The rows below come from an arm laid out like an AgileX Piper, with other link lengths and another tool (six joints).
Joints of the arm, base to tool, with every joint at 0 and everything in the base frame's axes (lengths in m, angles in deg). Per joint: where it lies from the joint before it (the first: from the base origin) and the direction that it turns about. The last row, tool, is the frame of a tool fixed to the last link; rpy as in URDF.
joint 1: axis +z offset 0 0 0.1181
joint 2: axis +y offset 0 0 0
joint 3: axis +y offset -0.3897 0 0.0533
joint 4: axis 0.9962 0 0.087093 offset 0.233 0 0.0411
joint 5: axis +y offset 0 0 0
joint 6: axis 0.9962 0 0.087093 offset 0.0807 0 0.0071
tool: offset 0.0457 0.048 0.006 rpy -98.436 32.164 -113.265
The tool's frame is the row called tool.
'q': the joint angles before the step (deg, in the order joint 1, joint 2, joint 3, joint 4, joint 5, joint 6). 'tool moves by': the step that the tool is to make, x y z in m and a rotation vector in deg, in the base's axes. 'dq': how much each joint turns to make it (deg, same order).
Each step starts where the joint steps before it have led.
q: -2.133, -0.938, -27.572, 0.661, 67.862, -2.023
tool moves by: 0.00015, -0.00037, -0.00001, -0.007, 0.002, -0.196
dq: -0.001, 0.000, 0.000, -0.178, 0.001, 0.171
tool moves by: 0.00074, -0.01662, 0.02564, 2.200, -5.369, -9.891
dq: 0.002, 0.000, -4.350, -7.729, -0.388, 10.239
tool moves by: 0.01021, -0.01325, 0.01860, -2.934, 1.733, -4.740
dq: -0.037, 4.359, -2.331, -6.052, -0.048, 2.173
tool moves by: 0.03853, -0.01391, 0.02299, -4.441, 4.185, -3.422
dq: 0.000, 9.942, 0.003, -6.775, -5.505, 2.494
